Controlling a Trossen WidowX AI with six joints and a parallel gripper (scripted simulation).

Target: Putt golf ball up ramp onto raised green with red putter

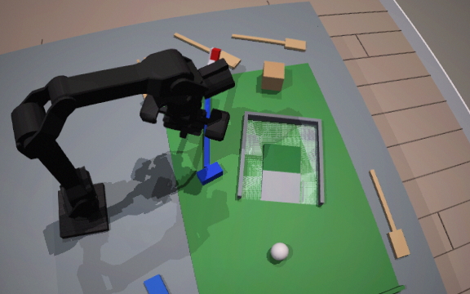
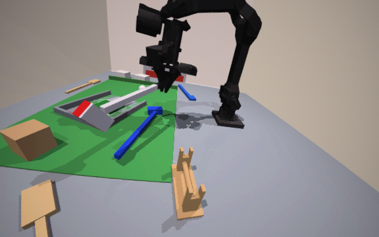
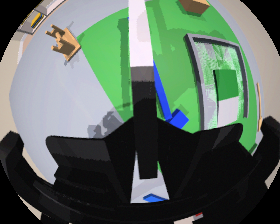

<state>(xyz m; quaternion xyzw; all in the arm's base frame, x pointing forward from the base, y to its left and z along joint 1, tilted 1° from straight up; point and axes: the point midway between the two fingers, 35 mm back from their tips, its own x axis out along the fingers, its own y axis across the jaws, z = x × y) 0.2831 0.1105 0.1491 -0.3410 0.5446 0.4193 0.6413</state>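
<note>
The blue putter lies 5 cm ahead of my gripper tip, 4 cm to the left of it and 11 cm below it. From my gripper tip the other things lie so: white golf ball: 17 cm ahead, 30 cm to the right, 10 cm below; tan box: 27 cm ahead, 20 cm to the left, 9 cm below; wooden stand: 10 cm behind, 25 cm to the left, 9 cm below.
</note>
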